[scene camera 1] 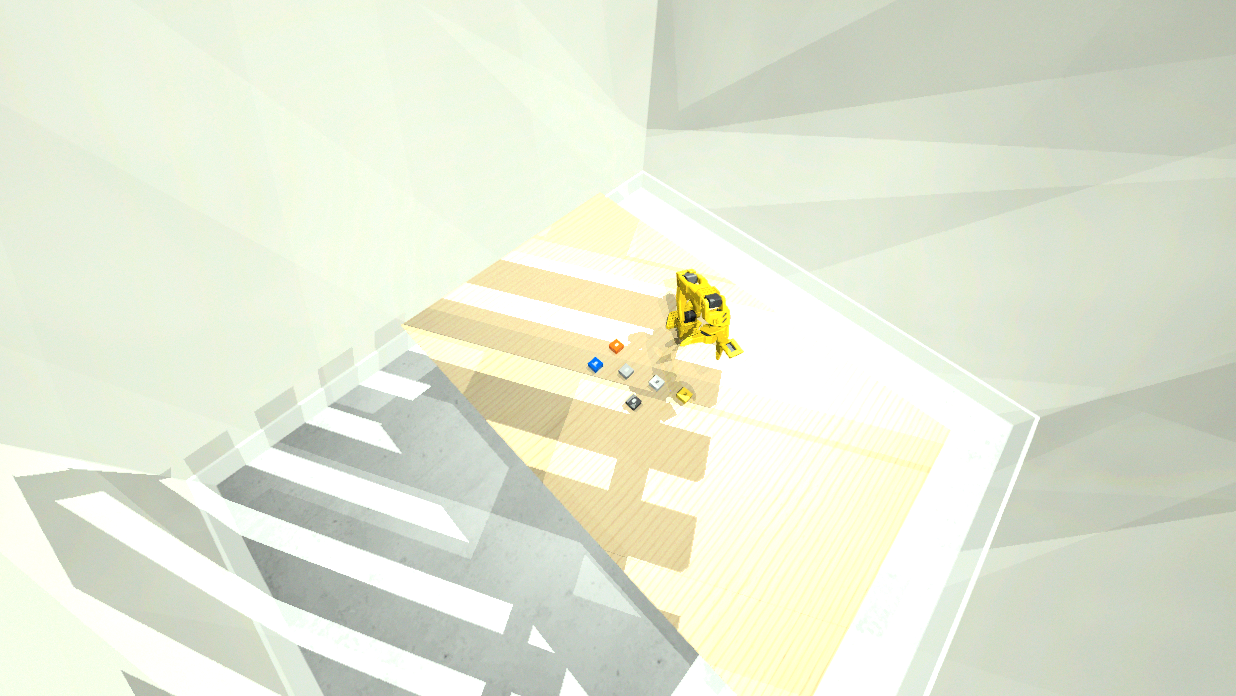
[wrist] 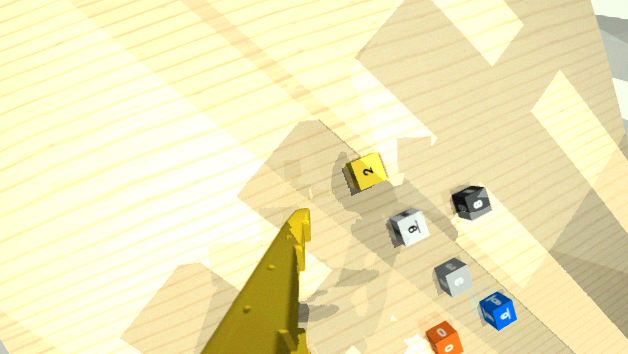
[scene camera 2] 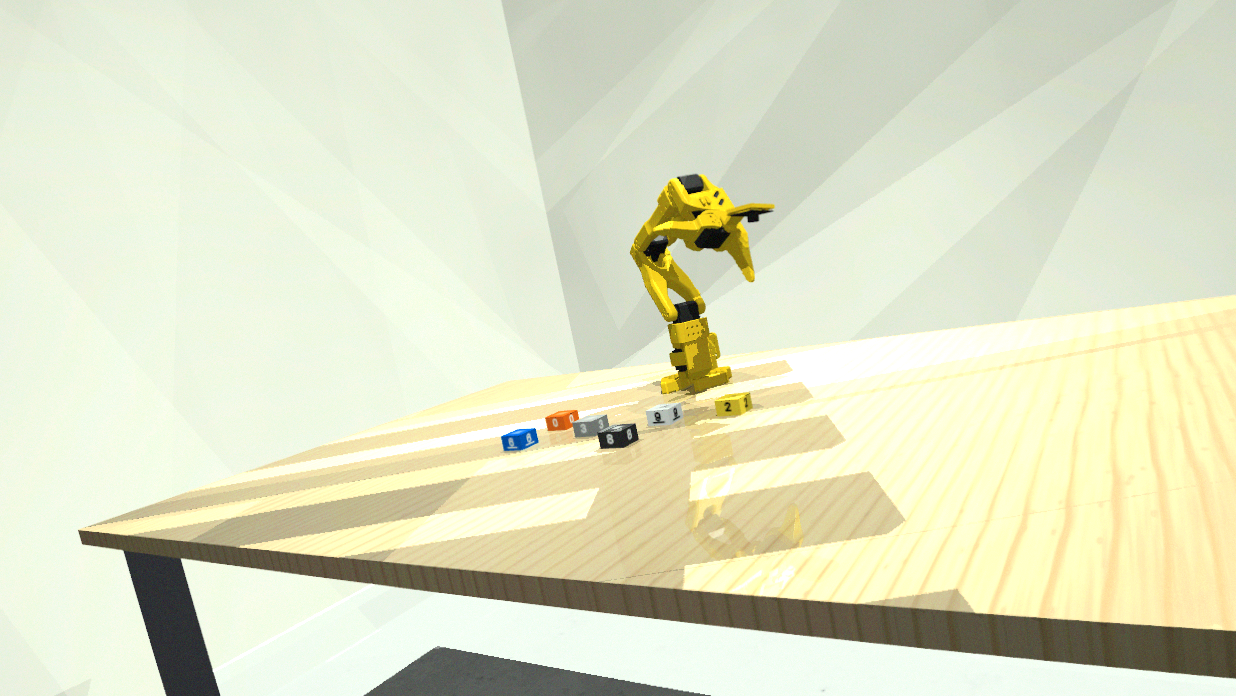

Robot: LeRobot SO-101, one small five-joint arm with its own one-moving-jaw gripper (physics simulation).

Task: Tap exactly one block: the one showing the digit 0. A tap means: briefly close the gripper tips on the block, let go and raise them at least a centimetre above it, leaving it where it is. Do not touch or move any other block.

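The orange block (scene camera 1: 615, 345) (scene camera 2: 562, 420) (wrist: 444, 338) shows the digit 0 and sits on the table. In the wrist view it is at the bottom edge, right of centre, partly cut off. My gripper (scene camera 1: 700, 350) (scene camera 2: 694, 261) is fully open and empty, high above the table near the arm's base. It is well to the right of the orange block in both scene views. In the wrist view the notched fixed jaw (wrist: 272, 280) shows, its tip up and left of the orange block; the moving jaw is out of the picture.
A blue block (scene camera 1: 595, 364) (scene camera 2: 519, 440) (wrist: 498, 311), a grey 3 (scene camera 1: 626, 370) (scene camera 2: 590, 426) (wrist: 453, 277), a white block (scene camera 1: 657, 382) (scene camera 2: 664, 415) (wrist: 409, 227), a black 8 (scene camera 1: 634, 402) (scene camera 2: 618, 435) (wrist: 472, 202) and a yellow 2 (scene camera 1: 683, 395) (scene camera 2: 732, 404) (wrist: 366, 171) stand apart.
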